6 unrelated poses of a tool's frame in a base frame.
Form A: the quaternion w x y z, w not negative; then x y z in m.
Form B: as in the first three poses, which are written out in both.
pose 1, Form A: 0.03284, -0.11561, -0.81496, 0.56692, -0.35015, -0.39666, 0.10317
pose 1, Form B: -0.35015, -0.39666, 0.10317, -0.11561, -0.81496, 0.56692, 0.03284
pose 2, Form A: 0.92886, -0.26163, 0.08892, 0.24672, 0.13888, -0.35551, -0.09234
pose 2, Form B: 0.13888, -0.35551, -0.09234, -0.26163, 0.08892, 0.24672, 0.92886
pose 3, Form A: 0.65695, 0.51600, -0.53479, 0.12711, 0.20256, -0.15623, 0.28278
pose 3, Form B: 0.20256, -0.15623, 0.28278, 0.51600, -0.53479, 0.12711, 0.65695
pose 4, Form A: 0.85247, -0.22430, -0.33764, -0.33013, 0.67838, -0.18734, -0.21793
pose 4, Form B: 0.67838, -0.18734, -0.21793, -0.22430, -0.33764, -0.33013, 0.85247
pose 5, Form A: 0.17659, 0.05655, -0.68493, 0.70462, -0.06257, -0.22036, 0.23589
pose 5, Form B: -0.06257, -0.22036, 0.23589, 0.05655, -0.68493, 0.70462, 0.17659
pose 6, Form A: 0.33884, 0.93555, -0.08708, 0.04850, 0.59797, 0.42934, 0.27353
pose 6, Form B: 0.59797, 0.42934, 0.27353, 0.93555, -0.08708, 0.04850, 0.33884
